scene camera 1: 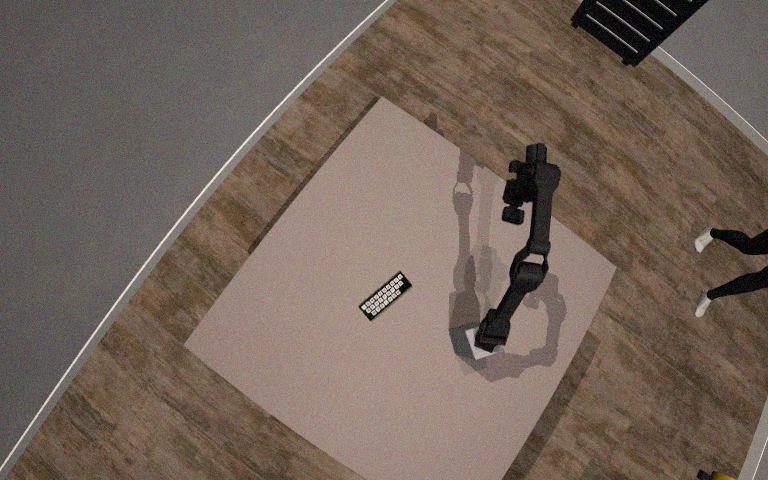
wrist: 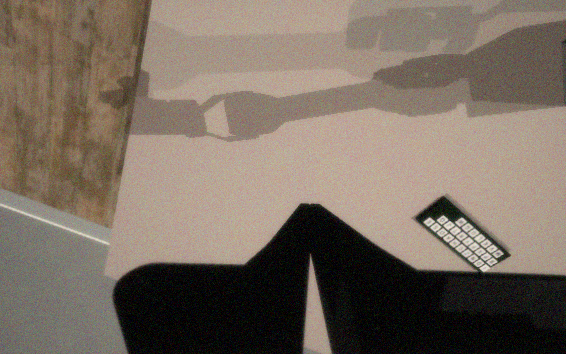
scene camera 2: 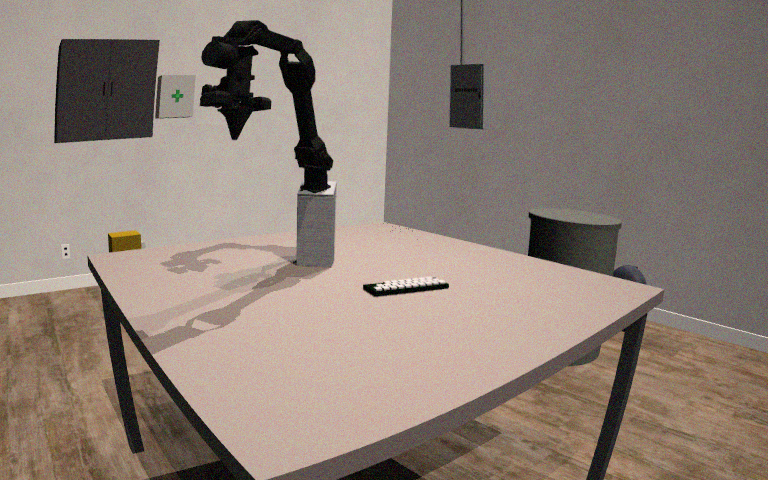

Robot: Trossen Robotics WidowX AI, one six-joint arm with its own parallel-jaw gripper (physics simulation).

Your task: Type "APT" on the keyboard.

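Where they show: gripper, between the fingertips: [scene camera 1: 503, 198] [wrist: 308, 213] [scene camera 2: 234, 139]; arm's base, origin of its link: [scene camera 1: 485, 340] [scene camera 2: 315, 187].
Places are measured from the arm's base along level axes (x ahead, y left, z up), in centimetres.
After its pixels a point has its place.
A small black keyboard [scene camera 1: 385, 296] @[x 34.7, y -1.8, z -20.3 cm] [scene camera 2: 406, 285] @[x 36.3, y -4.4, z -20.3 cm] [wrist: 462, 235] @[x 33.8, y -3.3, z -20.2 cm] with white keys lies flat on the table [scene camera 1: 317, 254] @[x 64.5, y -5.4, z -21.8 cm] [scene camera 2: 339, 362] @[x 53.6, y -46.7, z -21.9 cm] [wrist: 280, 170] @[x 30.3, y -41.9, z -21.9 cm]. In the wrist view it is right of the fingertips, and its lower corner reaches the dark edge of the gripper body. The letters on its keys are too blurred to read. My gripper [scene camera 2: 235, 137] @[x 15.6, y -40.9, z 14.5 cm] [wrist: 308, 213] @[x 15.6, y -40.9, z 14.5 cm] is shut and empty. It points down and hangs high above the table, well away from the keyboard. In scene camera 1 the fingertips are hard to make out against the dark arm.
The arm stands on a pale block [scene camera 2: 316, 229] @[x 3.9, y -3.0, z -11.3 cm] behind the keyboard in scene camera 2. Shadows of the arm fall across the table. A dark bin [scene camera 2: 573, 240] stands beyond the table. Legs of a person [scene camera 1: 741, 285] show at the right in scene camera 1, near a black rack [scene camera 1: 628, 58].
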